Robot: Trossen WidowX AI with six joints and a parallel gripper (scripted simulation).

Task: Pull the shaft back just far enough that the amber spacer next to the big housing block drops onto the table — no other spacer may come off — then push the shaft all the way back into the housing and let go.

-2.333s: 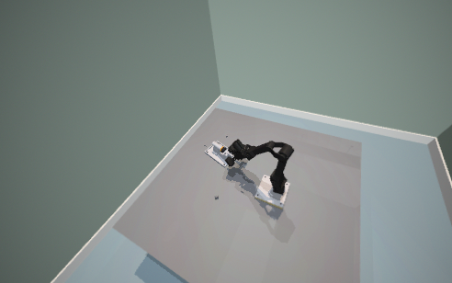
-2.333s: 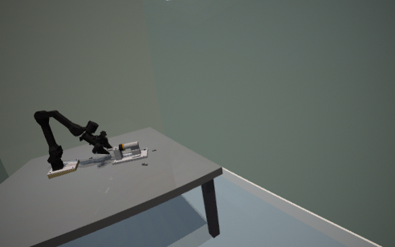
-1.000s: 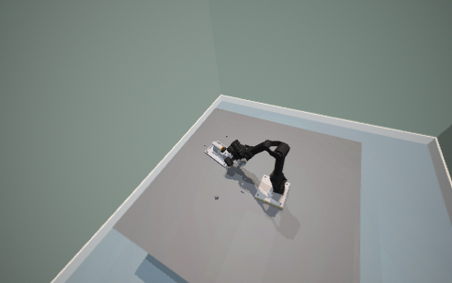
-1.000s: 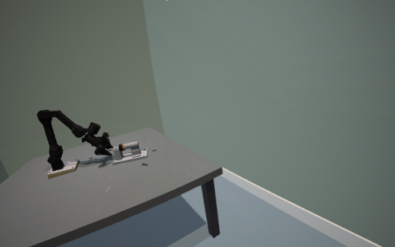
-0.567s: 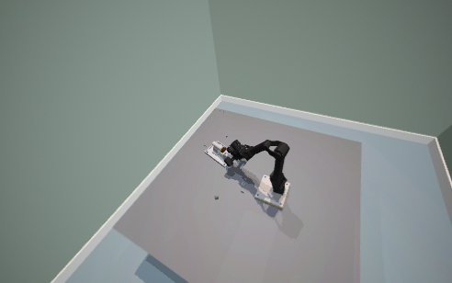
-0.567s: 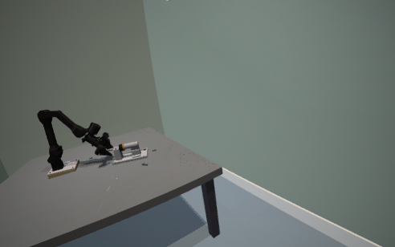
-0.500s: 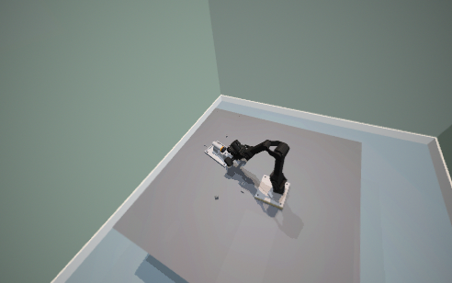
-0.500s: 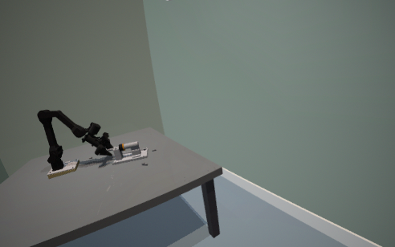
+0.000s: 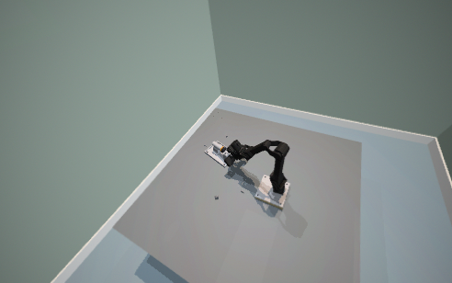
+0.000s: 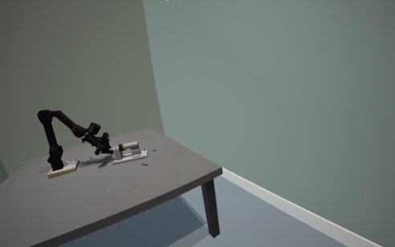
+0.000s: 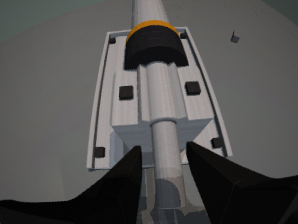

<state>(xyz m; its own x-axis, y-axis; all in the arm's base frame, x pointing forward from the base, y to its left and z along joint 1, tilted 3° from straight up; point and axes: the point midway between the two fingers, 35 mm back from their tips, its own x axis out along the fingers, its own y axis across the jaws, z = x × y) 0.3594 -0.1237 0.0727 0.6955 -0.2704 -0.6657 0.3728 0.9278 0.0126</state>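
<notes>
The grey steel shaft is 5 cm ahead of my gripper tip, 2 cm to the right of it and 2 cm above it. The rest, counted from my gripper tip: grey support block (11 cm ahead, 4 cm to the right, 1 cm below); then amber spacer (7 cm ahead, 3 cm to the right, 2 cm above); then black spacer (5 cm ahead, 2 cm to the right, 2 cm above).
</notes>
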